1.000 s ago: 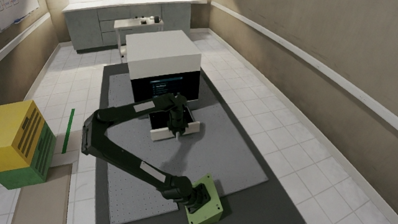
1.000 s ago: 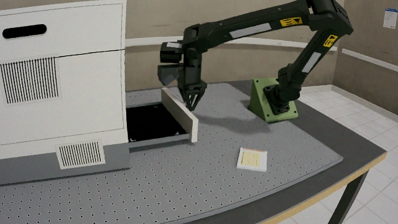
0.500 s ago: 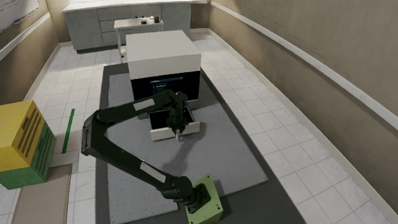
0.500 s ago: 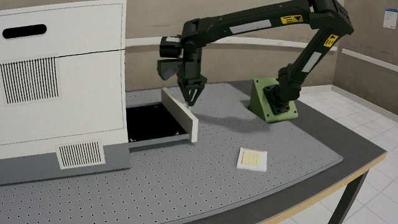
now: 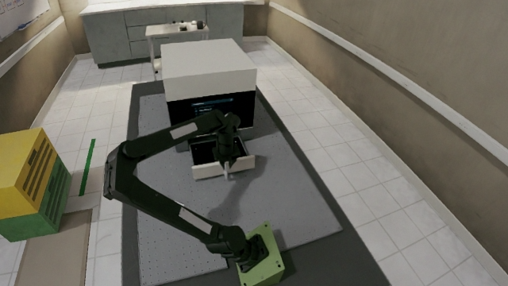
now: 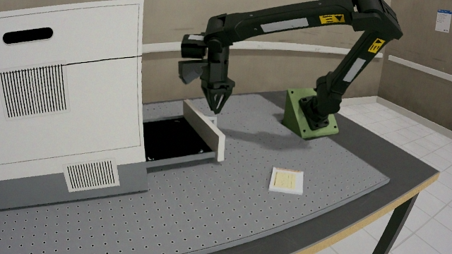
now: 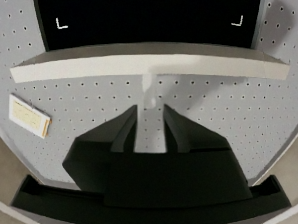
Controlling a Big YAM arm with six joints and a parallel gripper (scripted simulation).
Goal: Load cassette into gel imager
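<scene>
The cassette is 26 cm to the left of my hand, 9 cm below it and 8 cm behind it. Round my hand: imager drawer 16 cm ahead, 5 cm below.
</scene>
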